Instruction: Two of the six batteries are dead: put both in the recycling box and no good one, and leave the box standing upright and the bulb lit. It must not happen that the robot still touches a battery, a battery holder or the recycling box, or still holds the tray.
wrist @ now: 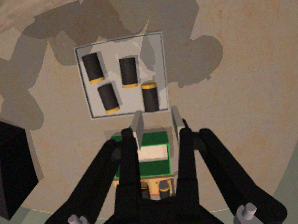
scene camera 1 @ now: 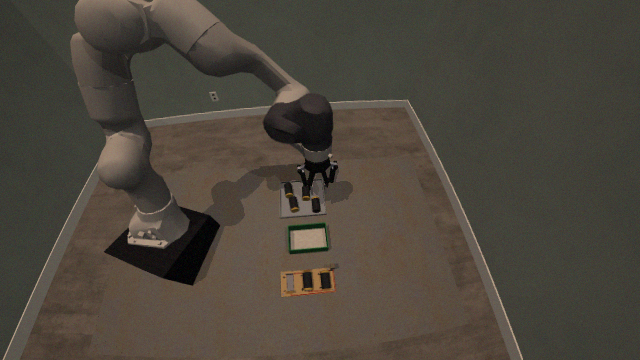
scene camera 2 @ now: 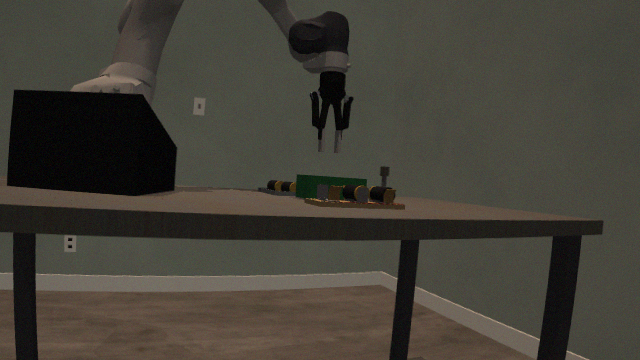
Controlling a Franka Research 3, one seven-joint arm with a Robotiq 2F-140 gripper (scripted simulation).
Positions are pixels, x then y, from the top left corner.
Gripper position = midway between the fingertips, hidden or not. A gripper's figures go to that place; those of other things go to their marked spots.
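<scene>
Grey tray (wrist: 148, 49): 0.32 m from the lens. My gripper (wrist: 157, 116): 0.21 m from the lens.
</scene>
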